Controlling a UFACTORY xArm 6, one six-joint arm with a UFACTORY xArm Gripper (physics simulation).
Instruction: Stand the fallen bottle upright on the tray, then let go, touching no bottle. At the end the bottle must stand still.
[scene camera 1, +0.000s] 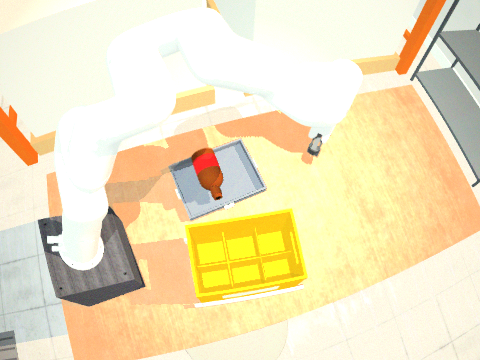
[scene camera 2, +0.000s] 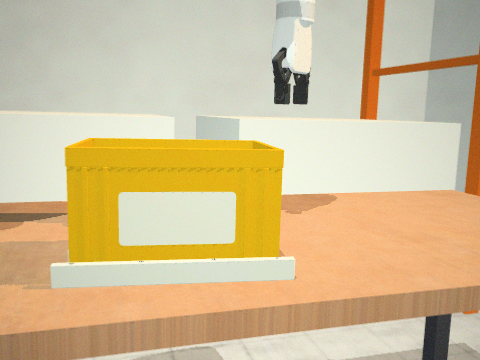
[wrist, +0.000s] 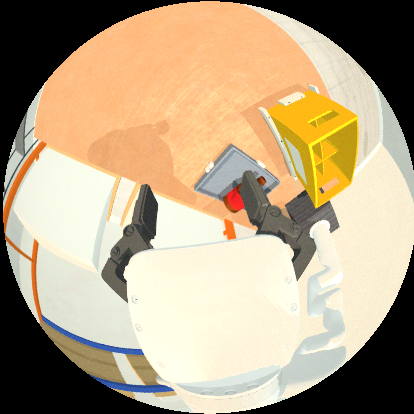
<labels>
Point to my gripper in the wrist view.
At 196, 186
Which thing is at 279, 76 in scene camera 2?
My gripper.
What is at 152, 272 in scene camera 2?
A white strip.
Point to a brown bottle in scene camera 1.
208, 171
</labels>
